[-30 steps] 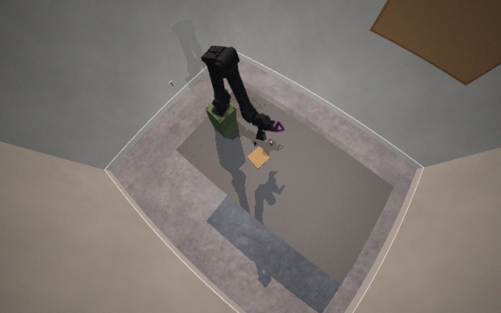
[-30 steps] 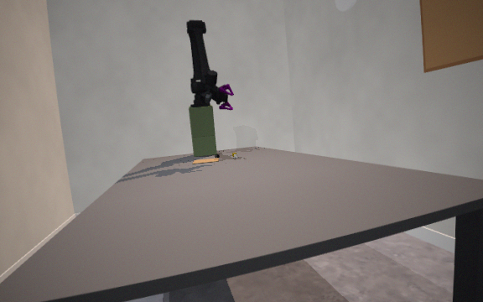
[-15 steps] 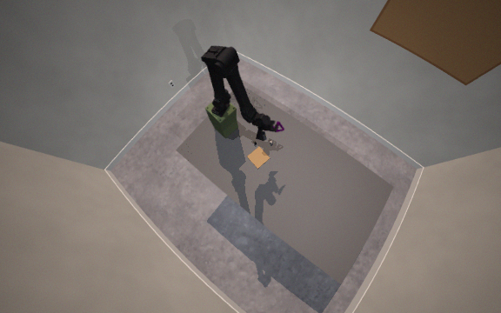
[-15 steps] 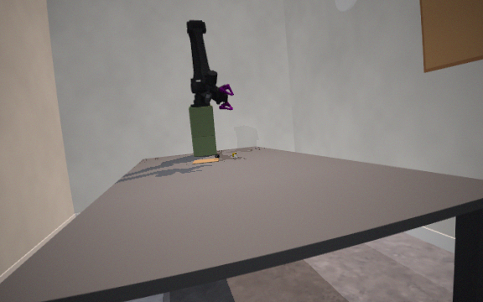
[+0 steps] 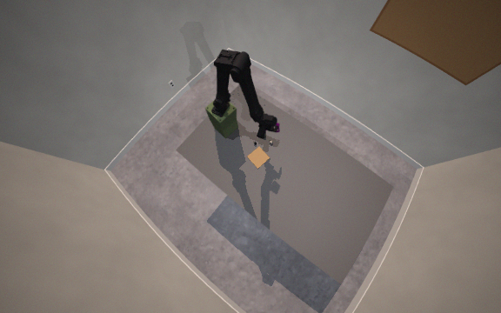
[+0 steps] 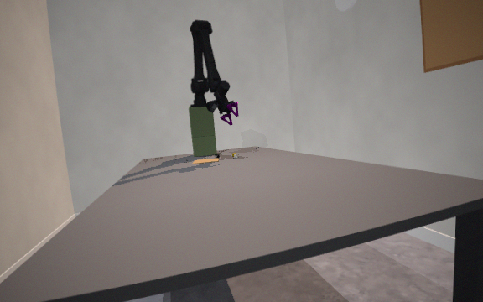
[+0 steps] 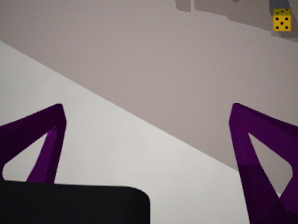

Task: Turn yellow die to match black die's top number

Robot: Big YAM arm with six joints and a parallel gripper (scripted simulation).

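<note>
Now: hand 6 cm past the yellow die, 1 cm to the right of it and 21 cm above it. The rest, counted from my hand: orange mat (3 cm behind, 18 cm to the right, 22 cm below); then white die (1 cm ahead, 1 cm to the right, 21 cm below); then black die (11 cm behind, 8 cm to the right, 21 cm below).
</note>
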